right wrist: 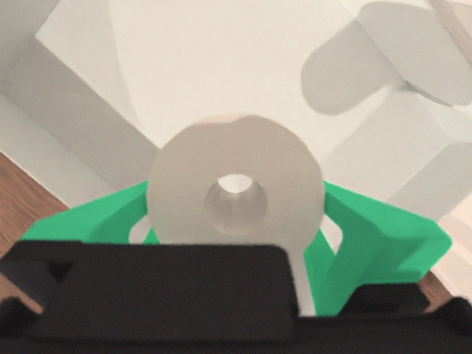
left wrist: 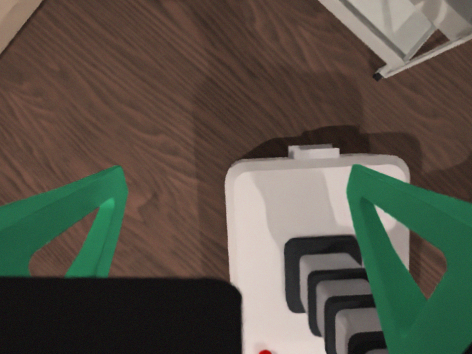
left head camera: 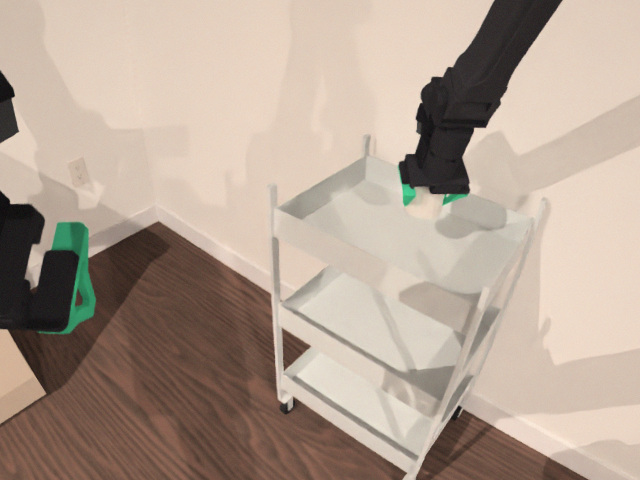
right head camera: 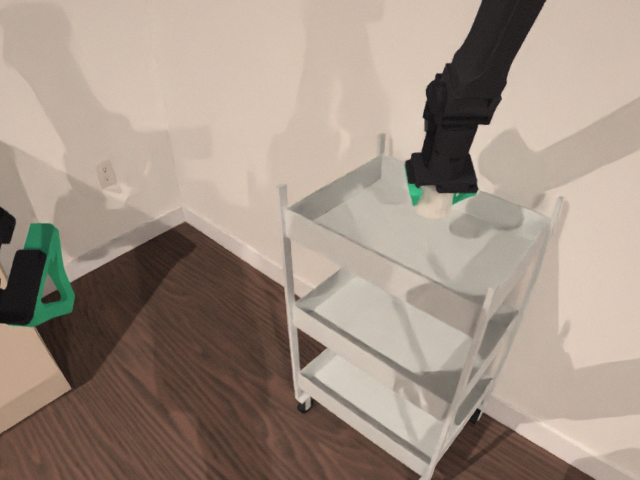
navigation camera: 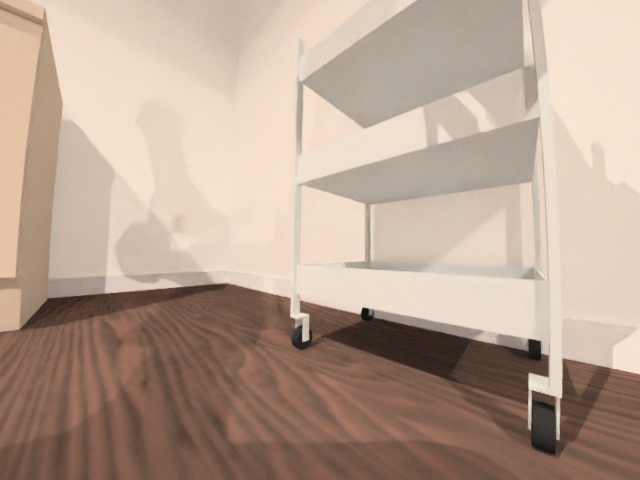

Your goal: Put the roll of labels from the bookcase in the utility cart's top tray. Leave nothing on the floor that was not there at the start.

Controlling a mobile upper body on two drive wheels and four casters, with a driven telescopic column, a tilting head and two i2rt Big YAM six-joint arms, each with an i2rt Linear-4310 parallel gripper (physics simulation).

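Places are measured from the left arm's base along level axes (x right, y back, z down), in millimetres.
Pixels of known places: left gripper, between the fingertips: (left wrist: 236, 178) (left head camera: 34, 305) (right head camera: 21, 301); right gripper, between the fingertips: (right wrist: 235, 177) (left head camera: 423, 203) (right head camera: 432, 202).
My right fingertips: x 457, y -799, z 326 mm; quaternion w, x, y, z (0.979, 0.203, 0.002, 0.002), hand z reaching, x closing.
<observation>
Behind a point stands the place of what it marks.
The roll of labels (left head camera: 424, 205) {x 447, y -765, z 310 mm} (right head camera: 434, 205) {x 451, y -764, z 311 mm} (right wrist: 235, 150) {x 457, y -820, z 277 mm}, a pale cylinder with a hole through its middle, is held upright between the green fingers of my right gripper (left head camera: 433, 197) {x 457, y -799, z 326 mm} (right head camera: 442, 196) {x 457, y -799, z 326 mm} (right wrist: 235, 177) {x 457, y -799, z 326 mm}. It is over the back part of the top tray of the white utility cart (left head camera: 330, 246) {x 286, y -778, z 403 mm} (right head camera: 341, 245) {x 291, y -773, z 398 mm} (navigation camera: 552, 217) {x 491, y -567, z 837 mm}; whether its lower end touches the tray floor I cannot tell. My left gripper (left wrist: 236, 178) {x 5, y -355, z 129 mm} is open and empty, high above the floor, left of the cart; one of its fingers shows in each head view. The bookcase is not identifiable in these views.
A light wooden cabinet (left head camera: 18, 374) {x -590, y -879, z 914 mm} (right head camera: 28, 377) {x -626, y -843, z 911 mm} (navigation camera: 38, 180) {x -700, y -1046, z 653 mm} stands at the left. Walls meet in a corner behind the cart. The cart's corner posts rise above the top tray. The robot's white base (left wrist: 260, 210) {x 59, y -188, z 848 mm} is below the left gripper, on the dark wood floor (left wrist: 150, 125) {x -300, y -457, z 1108 mm}.
</observation>
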